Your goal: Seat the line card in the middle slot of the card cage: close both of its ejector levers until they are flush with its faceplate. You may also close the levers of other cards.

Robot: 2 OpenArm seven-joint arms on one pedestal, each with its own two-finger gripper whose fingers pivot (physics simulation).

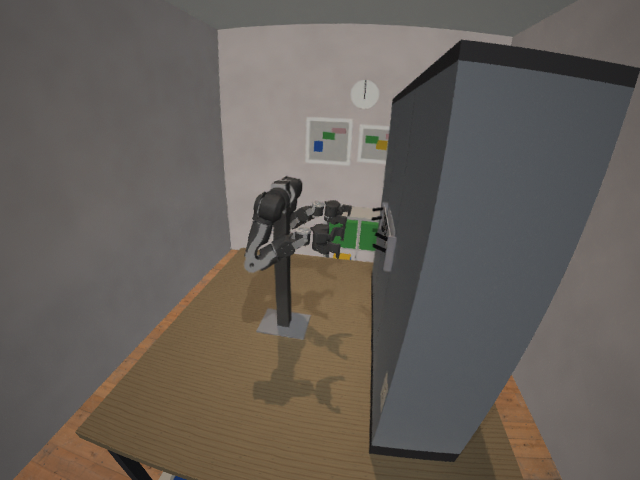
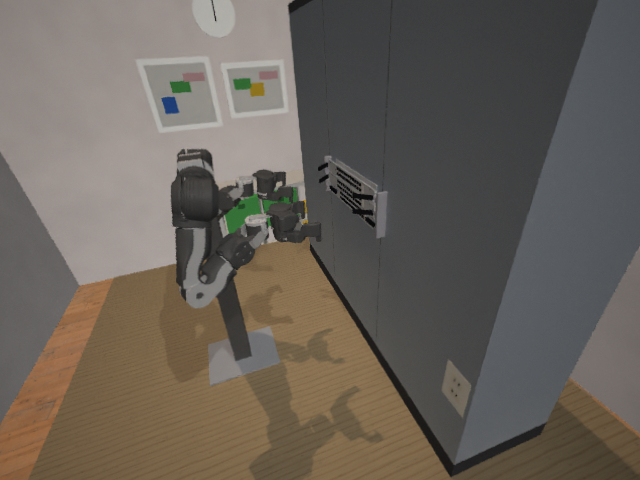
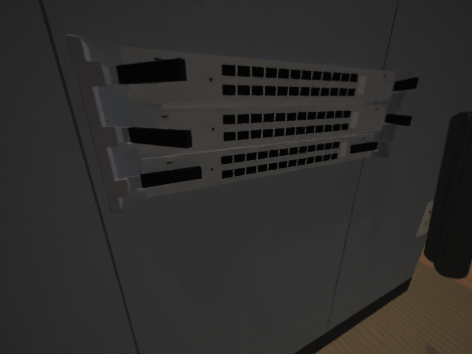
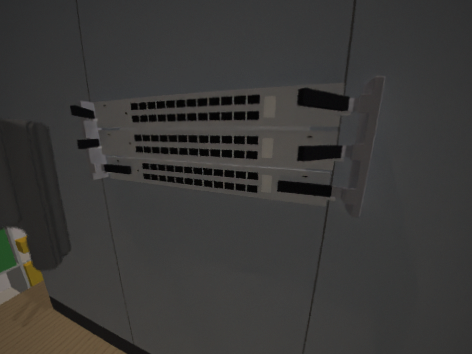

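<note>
The card cage (image 1: 390,253) (image 2: 381,214) (image 3: 107,160) (image 4: 367,140) holds three cards. The middle card (image 3: 202,132) (image 4: 285,145) has both black levers sticking out from its faceplate: one lever (image 1: 379,247) (image 2: 362,211) (image 3: 398,119) (image 4: 320,152) and the other lever (image 1: 376,218) (image 2: 324,178) (image 3: 160,136) (image 4: 88,144). My left gripper (image 1: 347,215) (image 2: 286,186) and right gripper (image 1: 341,242) (image 2: 311,219) are open and empty, back from the cage and touching no lever.
The top card's levers (image 3: 151,71) (image 4: 323,99) also stick out. The bottom card's levers (image 3: 171,176) (image 4: 304,188) lie along its faceplate. The cage is set in the front of a tall grey cabinet (image 1: 496,232) (image 2: 439,206). An outlet plate (image 2: 456,388) is low on the cabinet.
</note>
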